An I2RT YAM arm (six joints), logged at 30 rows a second.
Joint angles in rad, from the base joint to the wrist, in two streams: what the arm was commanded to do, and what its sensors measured. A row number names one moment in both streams.
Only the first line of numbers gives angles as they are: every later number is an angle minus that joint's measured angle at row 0.
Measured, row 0:
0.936 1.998 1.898 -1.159 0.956 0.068
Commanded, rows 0 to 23:
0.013 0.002 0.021 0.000 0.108 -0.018
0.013 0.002 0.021 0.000 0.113 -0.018
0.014 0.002 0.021 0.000 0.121 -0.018
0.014 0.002 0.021 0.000 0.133 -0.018
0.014 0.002 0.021 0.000 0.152 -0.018
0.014 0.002 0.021 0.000 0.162 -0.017
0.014 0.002 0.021 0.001 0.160 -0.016
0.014 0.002 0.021 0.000 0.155 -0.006
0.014 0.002 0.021 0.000 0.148 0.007
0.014 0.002 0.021 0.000 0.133 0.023
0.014 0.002 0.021 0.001 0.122 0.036
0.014 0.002 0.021 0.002 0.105 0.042
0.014 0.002 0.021 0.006 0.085 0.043
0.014 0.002 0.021 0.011 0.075 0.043
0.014 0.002 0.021 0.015 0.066 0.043
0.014 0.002 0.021 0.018 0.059 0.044
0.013 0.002 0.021 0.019 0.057 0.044
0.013 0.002 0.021 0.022 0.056 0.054
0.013 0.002 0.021 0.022 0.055 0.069
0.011 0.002 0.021 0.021 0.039 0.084
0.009 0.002 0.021 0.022 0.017 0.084
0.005 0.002 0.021 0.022 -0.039 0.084
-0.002 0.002 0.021 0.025 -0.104 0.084
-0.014 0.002 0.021 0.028 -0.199 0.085
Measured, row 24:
0.003 0.000 0.000 0.020 -0.013 0.048
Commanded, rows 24 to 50:
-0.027 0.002 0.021 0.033 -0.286 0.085
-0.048 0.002 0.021 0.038 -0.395 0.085
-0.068 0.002 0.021 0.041 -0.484 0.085
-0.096 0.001 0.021 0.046 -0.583 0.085
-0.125 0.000 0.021 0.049 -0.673 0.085
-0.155 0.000 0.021 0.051 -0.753 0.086
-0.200 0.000 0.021 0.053 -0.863 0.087
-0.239 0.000 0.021 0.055 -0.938 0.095
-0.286 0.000 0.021 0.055 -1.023 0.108
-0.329 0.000 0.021 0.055 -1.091 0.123
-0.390 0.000 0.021 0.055 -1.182 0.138
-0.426 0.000 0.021 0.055 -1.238 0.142
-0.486 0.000 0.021 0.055 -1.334 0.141
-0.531 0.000 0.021 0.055 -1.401 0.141
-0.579 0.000 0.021 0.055 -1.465 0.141
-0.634 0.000 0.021 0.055 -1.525 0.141
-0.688 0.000 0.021 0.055 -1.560 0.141
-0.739 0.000 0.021 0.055 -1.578 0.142
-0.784 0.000 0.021 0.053 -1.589 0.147
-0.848 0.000 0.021 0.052 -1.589 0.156
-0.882 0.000 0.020 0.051 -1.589 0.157
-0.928 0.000 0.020 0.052 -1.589 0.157
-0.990 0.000 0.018 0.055 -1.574 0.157
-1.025 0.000 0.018 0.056 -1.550 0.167
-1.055 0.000 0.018 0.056 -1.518 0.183
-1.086 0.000 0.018 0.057 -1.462 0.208
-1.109 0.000 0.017 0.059 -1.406 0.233
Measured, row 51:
-1.034 0.000 0.000 0.057 -1.491 0.156
